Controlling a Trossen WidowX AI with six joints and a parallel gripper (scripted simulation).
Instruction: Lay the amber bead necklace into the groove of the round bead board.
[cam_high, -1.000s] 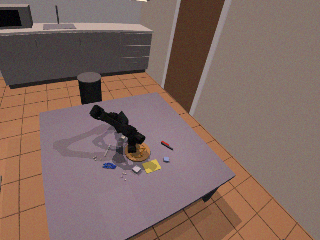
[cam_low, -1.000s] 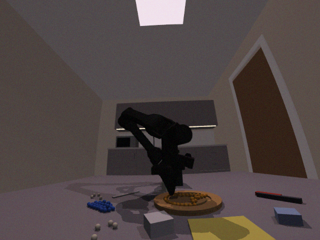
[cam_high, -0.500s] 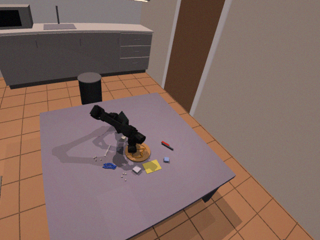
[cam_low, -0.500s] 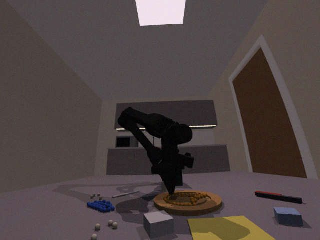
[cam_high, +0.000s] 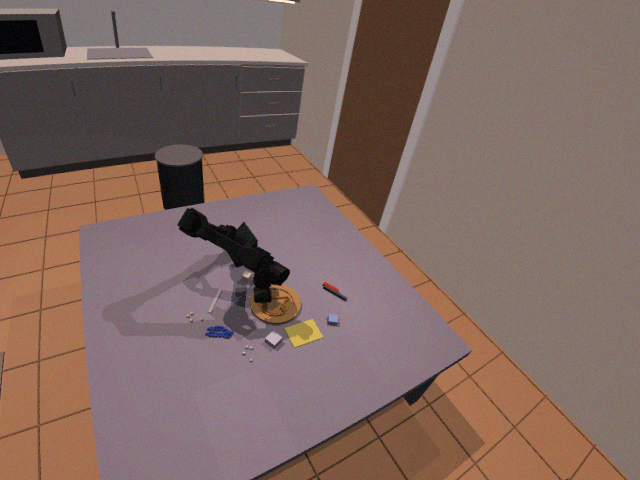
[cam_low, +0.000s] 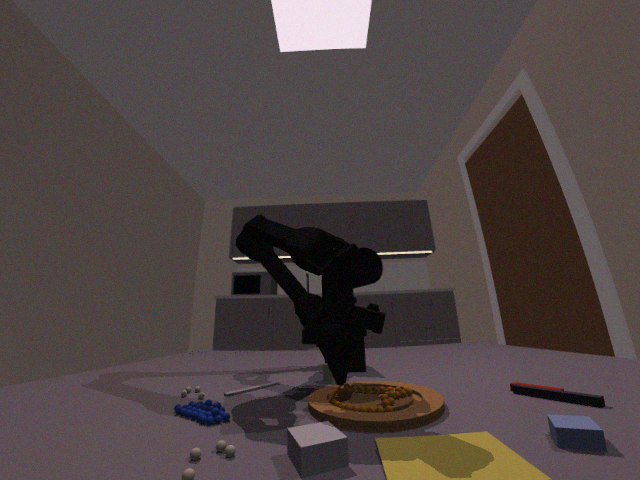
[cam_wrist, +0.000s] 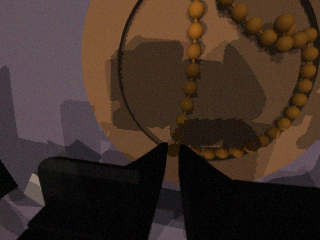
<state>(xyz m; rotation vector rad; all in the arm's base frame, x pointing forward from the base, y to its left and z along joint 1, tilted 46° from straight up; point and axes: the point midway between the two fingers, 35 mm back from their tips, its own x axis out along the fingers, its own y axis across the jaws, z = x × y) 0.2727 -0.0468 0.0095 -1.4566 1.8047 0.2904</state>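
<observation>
Now: gripper tip 50 mm short of the round wooden bead board, 40 mm to the right of it and 10 mm above it. The rest, counted from my gripper tip: grey block (190 mm ahead, 50 mm to the right, 10 mm below); then yellow pad (220 mm ahead, 60 mm to the left, 20 mm below); then thin rod (160 mm to the right, 70 mm behind, 20 mm below).
</observation>
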